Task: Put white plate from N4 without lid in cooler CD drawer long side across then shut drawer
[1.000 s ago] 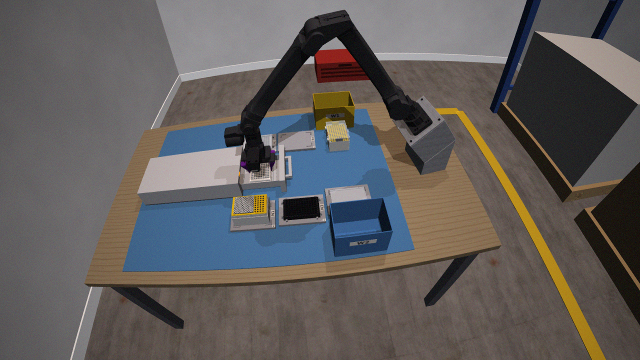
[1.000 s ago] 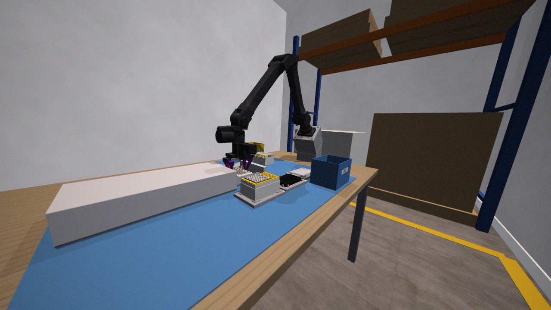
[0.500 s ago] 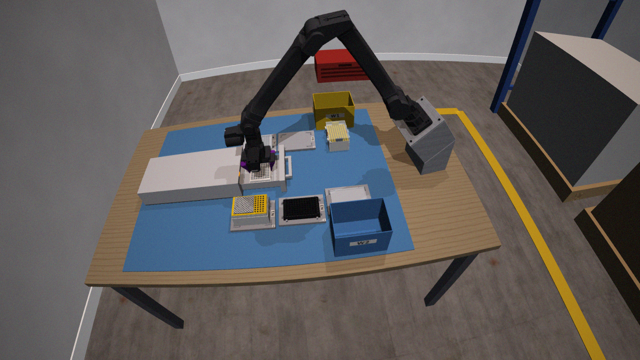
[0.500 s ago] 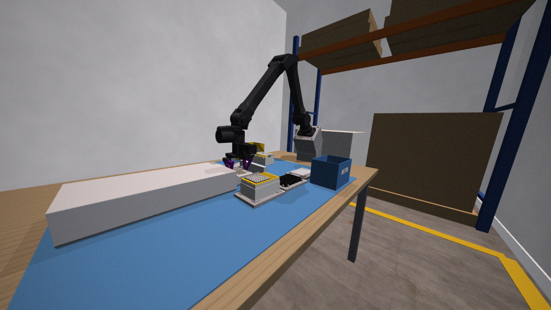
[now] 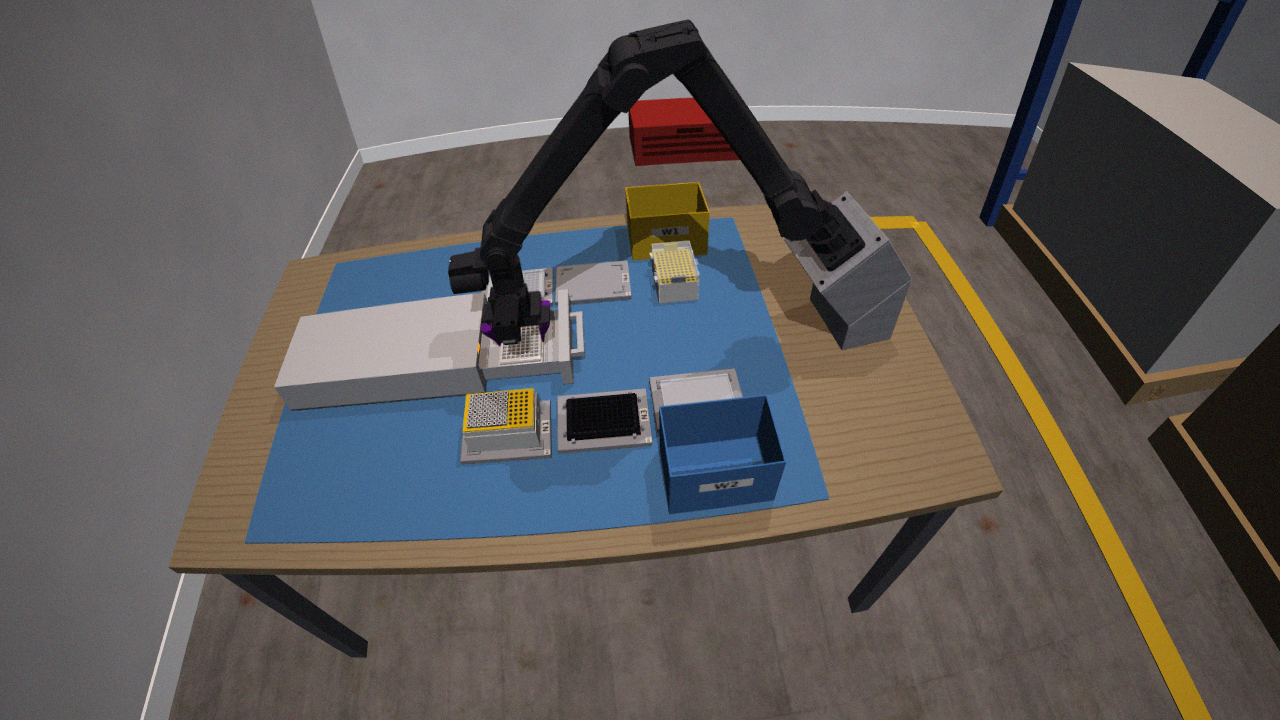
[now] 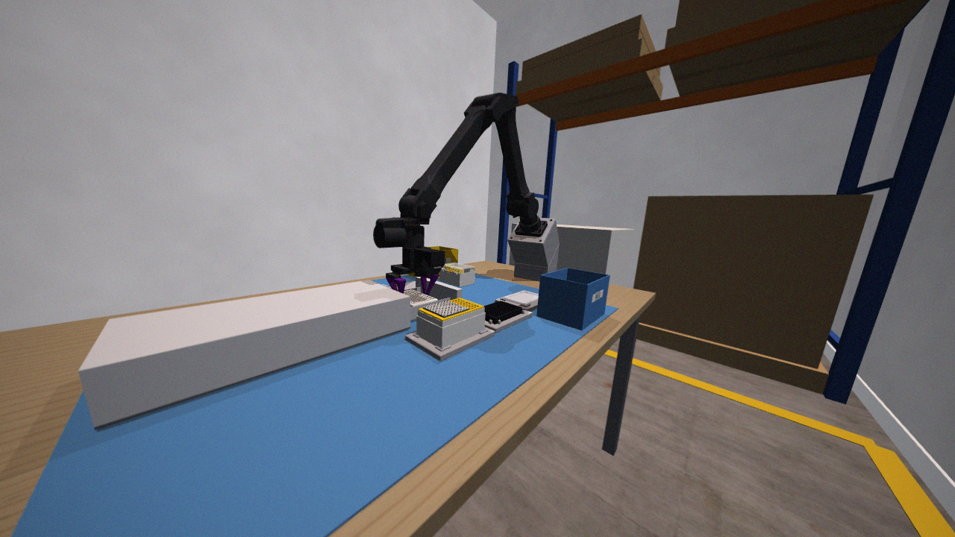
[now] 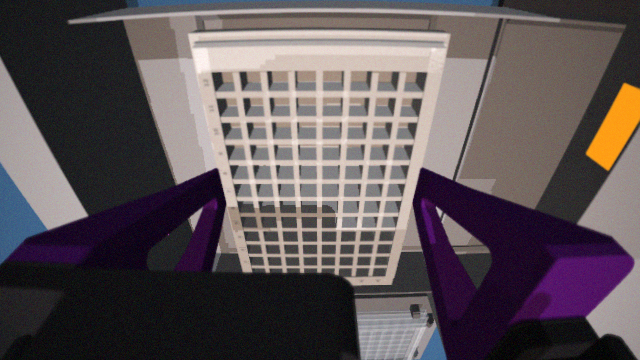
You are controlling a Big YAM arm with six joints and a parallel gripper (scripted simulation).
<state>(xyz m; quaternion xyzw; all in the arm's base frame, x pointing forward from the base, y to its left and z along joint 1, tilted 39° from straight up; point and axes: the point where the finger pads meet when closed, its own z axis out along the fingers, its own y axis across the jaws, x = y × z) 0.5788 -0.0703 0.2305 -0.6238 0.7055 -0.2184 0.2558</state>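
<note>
Right now my hand is 40 mm short of the drawer, 10 mm to the left of it and 20 mm above it. From my hand the other things lie so: cooler CD 160 mm ahead, 20 mm to the right, 10 mm below; then black plate 120 mm behind, 200 mm to the left, 20 mm below; then yellow-topped tip box 40 mm ahead, 180 mm to the left, 10 mm above.
</note>
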